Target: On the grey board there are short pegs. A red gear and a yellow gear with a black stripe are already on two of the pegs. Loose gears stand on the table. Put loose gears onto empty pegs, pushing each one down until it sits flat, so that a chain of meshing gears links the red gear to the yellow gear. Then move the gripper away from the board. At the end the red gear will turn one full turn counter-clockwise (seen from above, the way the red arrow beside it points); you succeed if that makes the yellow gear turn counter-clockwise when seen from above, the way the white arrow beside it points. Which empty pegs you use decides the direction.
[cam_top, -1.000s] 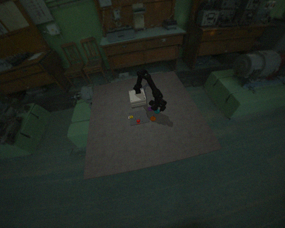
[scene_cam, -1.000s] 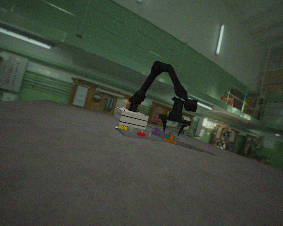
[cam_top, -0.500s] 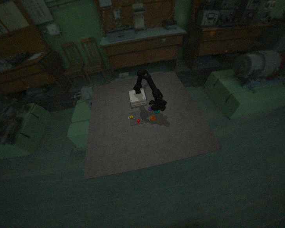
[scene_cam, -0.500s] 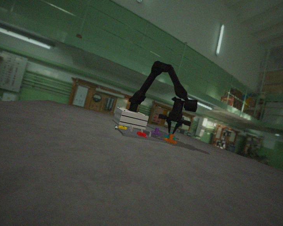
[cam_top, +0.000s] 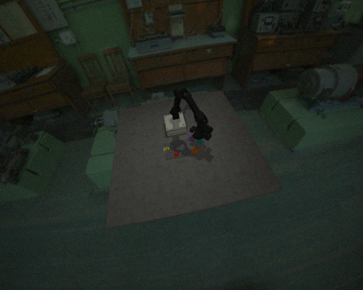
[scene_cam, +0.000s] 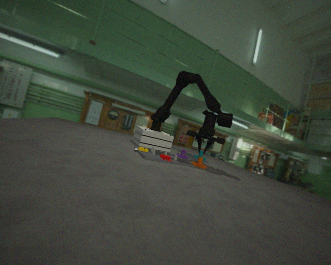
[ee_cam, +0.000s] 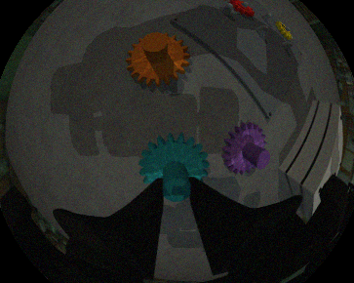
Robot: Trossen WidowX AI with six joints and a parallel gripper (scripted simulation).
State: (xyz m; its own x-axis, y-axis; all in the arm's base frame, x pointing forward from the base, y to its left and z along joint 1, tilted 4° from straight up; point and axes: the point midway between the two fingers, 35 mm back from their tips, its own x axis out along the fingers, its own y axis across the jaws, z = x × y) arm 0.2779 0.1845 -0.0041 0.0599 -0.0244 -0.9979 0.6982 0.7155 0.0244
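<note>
My gripper tip is now 3 cm short of the yellow gear, 30 cm to the left of it and 3 cm above it. The rest, counted from my gripper tip: purple gear (5 cm behind, 7 cm to the right, 3 cm below); then orange gear (9 cm ahead, 7 cm to the right, 3 cm below); then teal gear (1 cm below).
</note>
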